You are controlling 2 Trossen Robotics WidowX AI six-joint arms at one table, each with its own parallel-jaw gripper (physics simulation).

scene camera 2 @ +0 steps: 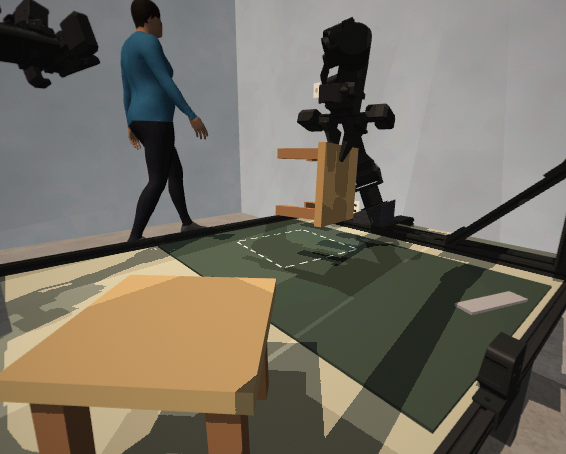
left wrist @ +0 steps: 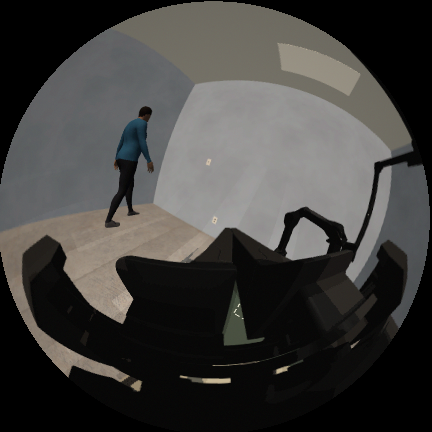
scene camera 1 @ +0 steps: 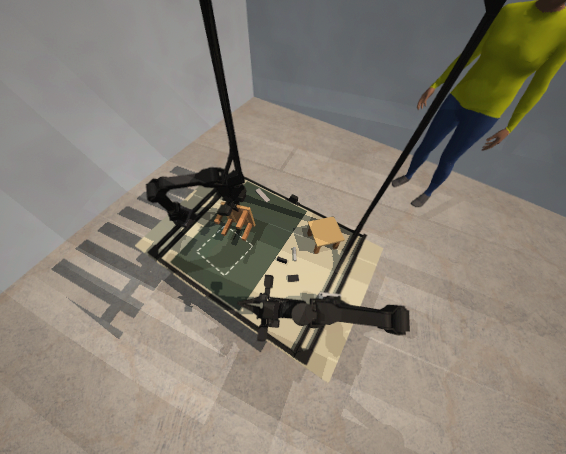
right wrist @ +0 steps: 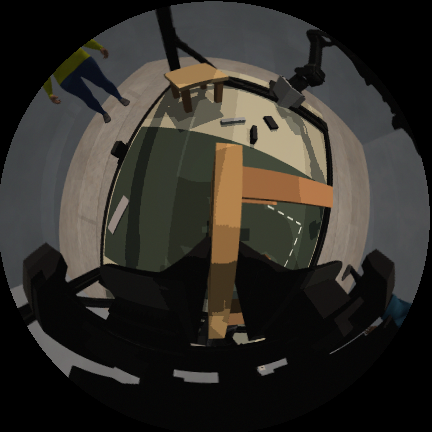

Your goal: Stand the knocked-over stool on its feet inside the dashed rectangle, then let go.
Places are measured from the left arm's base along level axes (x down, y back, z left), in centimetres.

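Where they show: left gripper, fingertip midpoint: (scene camera 2: 98, 61) (left wrist: 229, 232) (scene camera 1: 237, 302); right gripper, fingertip midpoint: (scene camera 2: 336, 161) (scene camera 1: 238, 209) (right wrist: 219, 241); left arm's base at its link origin: (right wrist: 293, 85); right arm's base at its link origin: (scene camera 2: 374, 206) (scene camera 1: 182, 215) (right wrist: 220, 338).
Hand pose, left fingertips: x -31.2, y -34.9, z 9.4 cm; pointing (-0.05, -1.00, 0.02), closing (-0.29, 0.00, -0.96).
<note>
Each offset is from my left fingertips to the top centre of the thing. Level surfaces: height alone.
The wooden stool (scene camera 1: 238, 220) (scene camera 2: 335, 185) (right wrist: 225, 209) hangs in the air on its side, seat upright, legs pointing sideways. It is above the far edge of the dashed rectangle (scene camera 1: 210, 264) (scene camera 2: 261, 254) (right wrist: 296, 238) on the green mat {dx +41.6 cm} (scene camera 1: 272, 243) (scene camera 2: 371, 306). My right gripper (scene camera 1: 229, 208) (scene camera 2: 344, 150) (right wrist: 219, 241) is shut on the edge of the stool's seat. My left gripper (scene camera 1: 247, 306) (left wrist: 229, 232) is shut and empty, low at the near edge of the mat, far from the stool. A bit of the dashed line also shows in the left wrist view (left wrist: 238, 310).
A second, upright wooden stool {dx +29.8, dy +33.0, dz -47.3 cm} (scene camera 1: 325, 231) (scene camera 2: 164, 333) (right wrist: 193, 76) stands on the beige part. Small black blocks {dx +38.8, dy +11.2, dz -32.2 cm} (scene camera 1: 281, 259) {dx +40.6, dy +18.1, dz -23.2 cm} (scene camera 1: 293, 277) and a grey one {dx +40.6, dy +17.8, dz -37.0 cm} (scene camera 1: 294, 253) lie near it. A grey strip {dx +41.0, dy -6.3, dz -76.4 cm} (scene camera 1: 262, 195) (scene camera 2: 481, 302) lies on the mat. Black frame posts (scene camera 1: 220, 90) rise at the edges. People stand nearby (scene camera 1: 484, 90) (scene camera 2: 152, 113).
</note>
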